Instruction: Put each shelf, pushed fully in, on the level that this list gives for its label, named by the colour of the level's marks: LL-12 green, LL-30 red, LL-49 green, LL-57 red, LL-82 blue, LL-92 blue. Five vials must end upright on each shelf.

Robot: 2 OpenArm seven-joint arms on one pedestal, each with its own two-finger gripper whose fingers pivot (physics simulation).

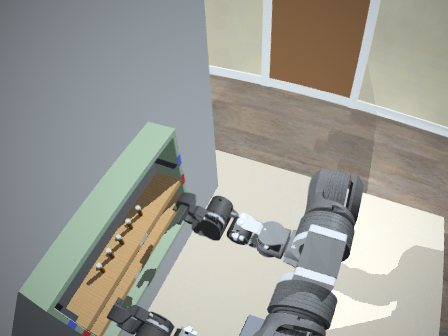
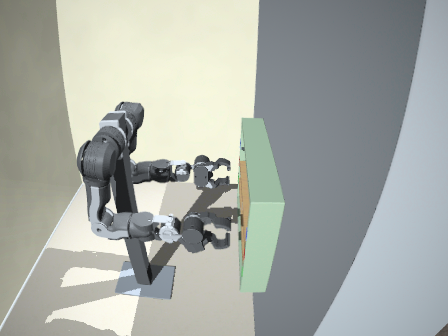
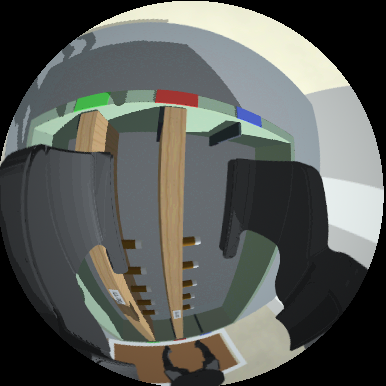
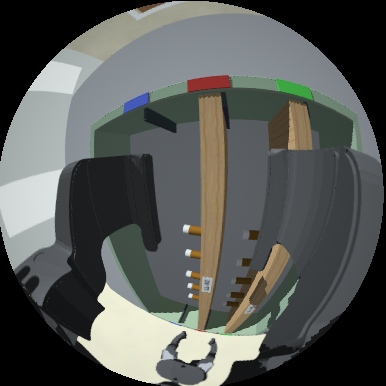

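The shelf labelled LL-82 [image 1: 131,246] [image 2: 243,190] [image 3: 172,200] [image 4: 212,200] lies at the red marks, with several upright vials [image 1: 119,239] [image 3: 191,265] [image 4: 194,254]. A lower shelf [image 3: 92,131] [image 4: 300,125], its label apparently LL-30, lies at the green marks with several vials [image 3: 135,270] [image 4: 245,262]. My left gripper [image 1: 114,314] [image 2: 229,173] [image 3: 174,262] and right gripper [image 1: 178,212] [image 2: 229,231] [image 4: 207,256] are partly open and empty at the cabinet's front. Their fingers stand above and below the LL-82 shelf's line, apart from it. The lower fingers hide part of the lower shelf.
The green cabinet [image 1: 100,200] [image 2: 260,250] is fixed to the grey wall [image 1: 125,60] [image 2: 325,125]. The blue level above LL-82 bears dark brackets [image 3: 225,134] [image 4: 160,120] and no shelf. The cabinet's side walls stand close to the fingers. The pedestal base [image 2: 162,280] is on the floor.
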